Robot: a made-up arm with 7 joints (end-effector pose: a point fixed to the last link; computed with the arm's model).
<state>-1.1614 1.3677 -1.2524 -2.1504 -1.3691 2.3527 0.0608</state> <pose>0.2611 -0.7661 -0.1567 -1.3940 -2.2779 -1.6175</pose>
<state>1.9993 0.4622 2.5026 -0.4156 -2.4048 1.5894 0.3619</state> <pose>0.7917 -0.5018 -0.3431 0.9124 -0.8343 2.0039</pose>
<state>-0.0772 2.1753 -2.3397 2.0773 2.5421 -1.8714 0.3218</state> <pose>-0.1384 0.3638 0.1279 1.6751 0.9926 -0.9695</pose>
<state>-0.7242 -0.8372 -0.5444 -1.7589 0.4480 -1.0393 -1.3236</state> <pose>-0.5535 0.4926 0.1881 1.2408 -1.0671 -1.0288</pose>
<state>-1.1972 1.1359 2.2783 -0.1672 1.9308 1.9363 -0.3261</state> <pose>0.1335 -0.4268 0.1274 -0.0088 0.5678 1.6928</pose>
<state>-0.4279 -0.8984 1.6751 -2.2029 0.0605 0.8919 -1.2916</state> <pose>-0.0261 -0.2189 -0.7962 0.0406 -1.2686 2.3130</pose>
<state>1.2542 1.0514 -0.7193 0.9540 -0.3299 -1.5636 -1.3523</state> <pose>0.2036 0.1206 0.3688 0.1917 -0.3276 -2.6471</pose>
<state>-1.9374 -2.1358 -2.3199 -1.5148 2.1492 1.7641 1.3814</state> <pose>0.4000 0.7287 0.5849 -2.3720 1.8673 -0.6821</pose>
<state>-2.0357 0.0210 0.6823 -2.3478 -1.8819 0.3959 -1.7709</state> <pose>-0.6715 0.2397 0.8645 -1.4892 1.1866 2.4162</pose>
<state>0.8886 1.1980 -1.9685 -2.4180 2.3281 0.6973 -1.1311</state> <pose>-0.3263 -0.6603 -0.2119 -2.7513 -0.5312 0.4872</pose>
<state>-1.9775 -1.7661 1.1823 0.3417 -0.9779 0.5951 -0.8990</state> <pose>-0.3332 0.8368 1.3305 0.2357 0.5920 -0.4185</pose>
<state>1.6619 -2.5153 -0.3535 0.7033 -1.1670 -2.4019 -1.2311</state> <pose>0.0361 0.2053 -0.2293 1.7540 -0.7192 -0.1683</pose>
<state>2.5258 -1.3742 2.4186 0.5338 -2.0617 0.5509 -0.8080</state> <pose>-0.6458 0.3348 0.8518 -0.1955 0.1374 -0.3813</pose>
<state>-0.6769 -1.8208 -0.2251 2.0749 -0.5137 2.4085 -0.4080</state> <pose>0.7722 0.4927 0.1651 -0.1637 -2.4069 1.0103</pose>
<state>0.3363 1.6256 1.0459 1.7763 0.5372 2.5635 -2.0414</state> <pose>-0.3362 -0.2579 0.1250 0.8533 1.2005 0.9318</pose>
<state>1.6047 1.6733 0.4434 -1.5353 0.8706 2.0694 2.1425</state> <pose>0.4842 0.0282 0.0309 1.9893 -0.6568 -1.8343</pose>
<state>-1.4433 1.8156 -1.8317 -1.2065 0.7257 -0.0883 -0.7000</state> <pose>0.7182 -0.0845 0.5430 0.6523 1.5284 1.9119</pose>
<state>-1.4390 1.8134 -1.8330 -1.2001 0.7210 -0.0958 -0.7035</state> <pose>0.7142 -0.0862 0.5448 0.6522 1.5181 1.9103</pose>
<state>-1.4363 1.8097 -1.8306 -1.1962 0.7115 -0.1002 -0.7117</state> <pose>0.7112 -0.0916 0.5422 0.6634 1.5032 1.9164</pose>
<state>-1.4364 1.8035 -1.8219 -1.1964 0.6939 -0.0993 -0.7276</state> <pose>0.7099 -0.1031 0.5319 0.6933 1.4801 1.9354</pose>
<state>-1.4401 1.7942 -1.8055 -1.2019 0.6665 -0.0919 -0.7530</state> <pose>0.7102 -0.1217 0.5117 0.7467 1.4460 1.9695</pose>
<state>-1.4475 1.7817 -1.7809 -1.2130 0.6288 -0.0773 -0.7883</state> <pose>0.7117 -0.1468 0.4803 0.8246 1.3993 2.0185</pose>
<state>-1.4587 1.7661 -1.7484 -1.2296 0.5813 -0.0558 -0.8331</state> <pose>0.7129 -0.1765 0.4368 0.9265 1.3375 2.0808</pose>
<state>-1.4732 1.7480 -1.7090 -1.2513 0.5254 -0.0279 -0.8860</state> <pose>0.7125 -0.2077 0.3816 1.0489 1.2599 2.1523</pose>
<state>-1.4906 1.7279 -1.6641 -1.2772 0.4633 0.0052 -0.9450</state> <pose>0.7089 -0.2371 0.3160 1.1875 1.1661 2.2287</pose>
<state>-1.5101 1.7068 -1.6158 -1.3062 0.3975 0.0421 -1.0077</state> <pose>0.7010 -0.2613 0.2430 1.3360 1.0572 2.3047</pose>
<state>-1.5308 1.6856 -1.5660 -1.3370 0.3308 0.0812 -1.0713</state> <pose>0.6884 -0.2781 0.1667 1.4875 0.9362 2.3757</pose>
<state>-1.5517 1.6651 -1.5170 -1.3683 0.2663 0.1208 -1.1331</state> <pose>0.6717 -0.2865 0.0915 1.6353 0.8087 2.4378</pose>
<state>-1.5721 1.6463 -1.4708 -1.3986 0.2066 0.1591 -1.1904</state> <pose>0.6524 -0.2871 0.0215 1.7728 0.6805 2.4891</pose>
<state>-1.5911 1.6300 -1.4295 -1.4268 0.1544 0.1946 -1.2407</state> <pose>0.6325 -0.2815 -0.0397 -1.8149 -0.5369 -2.4225</pose>
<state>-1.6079 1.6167 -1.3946 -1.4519 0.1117 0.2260 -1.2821</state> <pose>0.6142 -0.2722 -0.0901 -1.8318 -0.4187 -2.3469</pose>
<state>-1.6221 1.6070 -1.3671 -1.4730 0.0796 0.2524 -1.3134</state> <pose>0.5996 -0.2615 -0.1287 -1.8390 -0.3319 -2.2844</pose>
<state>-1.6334 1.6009 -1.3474 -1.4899 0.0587 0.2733 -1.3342</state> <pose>0.5898 -0.2513 -0.1557 -1.8395 -0.2758 -2.2371</pose>
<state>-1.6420 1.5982 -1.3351 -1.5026 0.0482 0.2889 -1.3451</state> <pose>0.5852 -0.2428 -0.1725 -1.8355 -0.2471 -2.2054</pose>
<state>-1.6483 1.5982 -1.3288 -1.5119 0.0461 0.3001 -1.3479</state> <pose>0.5852 -0.2362 -0.1814 -1.8290 -0.2398 -2.1867</pose>
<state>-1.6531 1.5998 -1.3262 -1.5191 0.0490 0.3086 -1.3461</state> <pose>0.5879 -0.2308 -0.1854 -1.8212 -0.2452 -2.1759</pose>
